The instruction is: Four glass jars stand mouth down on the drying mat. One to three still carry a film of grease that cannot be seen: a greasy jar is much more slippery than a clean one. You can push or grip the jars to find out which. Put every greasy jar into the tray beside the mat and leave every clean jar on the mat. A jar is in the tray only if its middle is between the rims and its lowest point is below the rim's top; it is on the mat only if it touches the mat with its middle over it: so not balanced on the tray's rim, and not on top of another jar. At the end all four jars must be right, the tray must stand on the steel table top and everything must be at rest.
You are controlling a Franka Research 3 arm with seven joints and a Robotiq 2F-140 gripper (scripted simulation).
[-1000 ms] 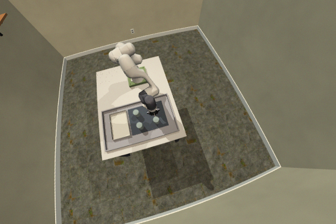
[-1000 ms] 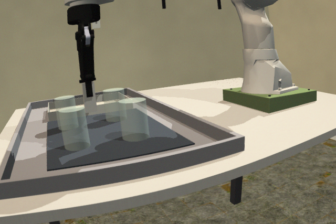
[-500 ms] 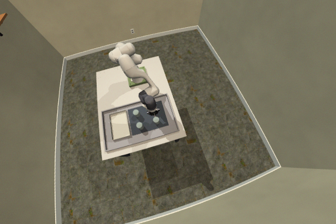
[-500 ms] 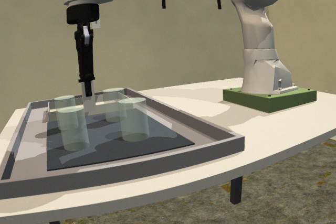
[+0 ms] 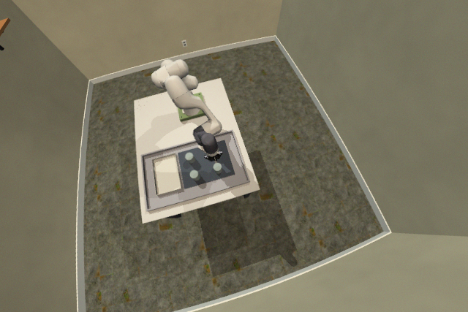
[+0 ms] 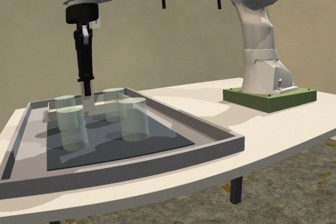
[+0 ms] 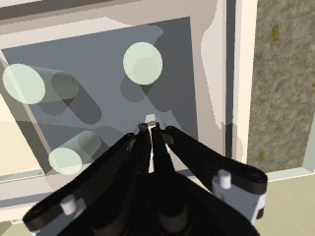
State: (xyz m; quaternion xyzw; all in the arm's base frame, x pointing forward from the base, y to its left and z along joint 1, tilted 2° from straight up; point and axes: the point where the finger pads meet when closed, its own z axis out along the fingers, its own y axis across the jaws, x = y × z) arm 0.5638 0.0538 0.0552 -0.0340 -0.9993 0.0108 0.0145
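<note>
Right now the dark mat is 40 mm behind my hand, 90 mm to the right of it and 110 mm below it. Round my hand: cream tray: 60 mm behind, 410 mm to the right, 100 mm below.
</note>
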